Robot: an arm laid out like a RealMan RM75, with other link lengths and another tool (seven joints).
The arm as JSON. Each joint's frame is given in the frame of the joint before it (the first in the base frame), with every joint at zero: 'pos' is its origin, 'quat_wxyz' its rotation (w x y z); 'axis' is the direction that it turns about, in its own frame. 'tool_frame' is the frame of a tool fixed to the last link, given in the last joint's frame.
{
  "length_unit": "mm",
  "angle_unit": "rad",
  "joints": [
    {
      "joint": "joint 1",
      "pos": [
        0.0,
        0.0,
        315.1
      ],
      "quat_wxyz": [
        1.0,
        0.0,
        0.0,
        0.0
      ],
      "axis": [
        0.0,
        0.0,
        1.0
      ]
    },
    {
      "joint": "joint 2",
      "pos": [
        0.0,
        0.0,
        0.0
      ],
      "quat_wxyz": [
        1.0,
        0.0,
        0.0,
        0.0
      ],
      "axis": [
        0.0,
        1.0,
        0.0
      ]
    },
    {
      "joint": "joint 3",
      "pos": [
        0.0,
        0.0,
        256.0
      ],
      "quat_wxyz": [
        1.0,
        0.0,
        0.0,
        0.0
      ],
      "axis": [
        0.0,
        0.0,
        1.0
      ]
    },
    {
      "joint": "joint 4",
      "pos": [
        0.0,
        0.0,
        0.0
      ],
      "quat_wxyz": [
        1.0,
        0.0,
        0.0,
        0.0
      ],
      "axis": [
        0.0,
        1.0,
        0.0
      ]
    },
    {
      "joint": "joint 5",
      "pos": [
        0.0,
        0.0,
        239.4
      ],
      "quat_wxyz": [
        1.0,
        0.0,
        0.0,
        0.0
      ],
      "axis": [
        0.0,
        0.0,
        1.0
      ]
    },
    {
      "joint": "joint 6",
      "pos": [
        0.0,
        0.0,
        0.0
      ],
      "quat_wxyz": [
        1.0,
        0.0,
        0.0,
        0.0
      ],
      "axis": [
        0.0,
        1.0,
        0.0
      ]
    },
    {
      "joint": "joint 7",
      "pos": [
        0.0,
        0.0,
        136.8
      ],
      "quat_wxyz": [
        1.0,
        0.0,
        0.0,
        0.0
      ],
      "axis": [
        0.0,
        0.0,
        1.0
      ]
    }
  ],
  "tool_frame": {
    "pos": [
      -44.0,
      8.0,
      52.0
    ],
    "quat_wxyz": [
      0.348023,
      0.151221,
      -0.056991,
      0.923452
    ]
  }
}
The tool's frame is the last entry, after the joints.
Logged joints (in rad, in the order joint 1, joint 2, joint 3, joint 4, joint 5, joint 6, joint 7), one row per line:
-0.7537 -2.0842 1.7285 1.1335 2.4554 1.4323 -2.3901
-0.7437 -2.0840 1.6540 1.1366 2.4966 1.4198 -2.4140
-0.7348 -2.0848 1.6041 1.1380 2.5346 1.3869 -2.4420
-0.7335 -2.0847 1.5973 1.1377 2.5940 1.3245 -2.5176
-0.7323 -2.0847 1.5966 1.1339 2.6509 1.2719 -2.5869
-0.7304 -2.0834 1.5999 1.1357 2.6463 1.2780 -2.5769
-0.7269 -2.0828 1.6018 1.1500 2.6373 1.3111 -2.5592
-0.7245 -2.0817 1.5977 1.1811 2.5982 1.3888 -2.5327
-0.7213 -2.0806 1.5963 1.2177 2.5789 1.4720 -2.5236
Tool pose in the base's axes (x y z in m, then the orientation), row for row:
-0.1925 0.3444 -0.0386 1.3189 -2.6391 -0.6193
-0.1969 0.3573 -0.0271 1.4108 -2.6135 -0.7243
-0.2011 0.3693 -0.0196 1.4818 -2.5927 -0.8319
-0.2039 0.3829 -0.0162 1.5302 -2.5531 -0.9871
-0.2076 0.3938 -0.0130 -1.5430 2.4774 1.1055
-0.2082 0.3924 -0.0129 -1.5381 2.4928 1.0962
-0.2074 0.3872 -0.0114 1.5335 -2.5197 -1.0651
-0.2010 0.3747 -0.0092 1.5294 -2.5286 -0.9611
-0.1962 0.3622 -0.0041 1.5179 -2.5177 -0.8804
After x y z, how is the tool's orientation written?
As a rotation vector, in radians.
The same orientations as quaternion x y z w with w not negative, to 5 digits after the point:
0.43662 -0.87367 -0.20502 0.06345
0.46108 -0.85415 -0.23672 0.04228
0.47790 -0.83618 -0.26830 0.02080
0.48795 -0.81414 -0.31477 0.00282
-0.49437 0.79375 0.35420 0.01031
-0.49178 0.79703 0.35049 0.00703
0.48899 -0.80345 -0.33963 0.00276
0.49209 -0.81359 -0.30924 0.01704
0.49429 -0.81986 -0.28669 0.03636

